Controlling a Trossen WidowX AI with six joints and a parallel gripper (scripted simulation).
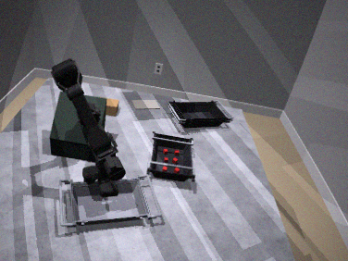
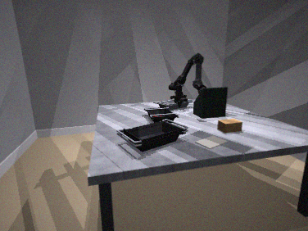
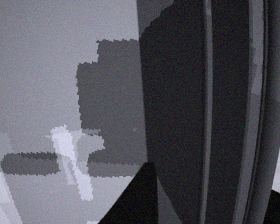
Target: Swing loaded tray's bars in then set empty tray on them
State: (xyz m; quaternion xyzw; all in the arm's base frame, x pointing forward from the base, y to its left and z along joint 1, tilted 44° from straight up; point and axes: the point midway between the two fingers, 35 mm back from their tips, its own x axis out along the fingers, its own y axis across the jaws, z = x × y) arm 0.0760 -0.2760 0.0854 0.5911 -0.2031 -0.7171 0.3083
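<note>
The loaded tray is 20 mm ahead of my gripper tip, 70 mm to the right of it and 30 mm above it. The rest, counted from my gripper tip: brown block 40 mm behind, 610 mm to the left, 10 mm above; flat white card 180 mm ahead, 720 mm to the left, 20 mm below.
</note>
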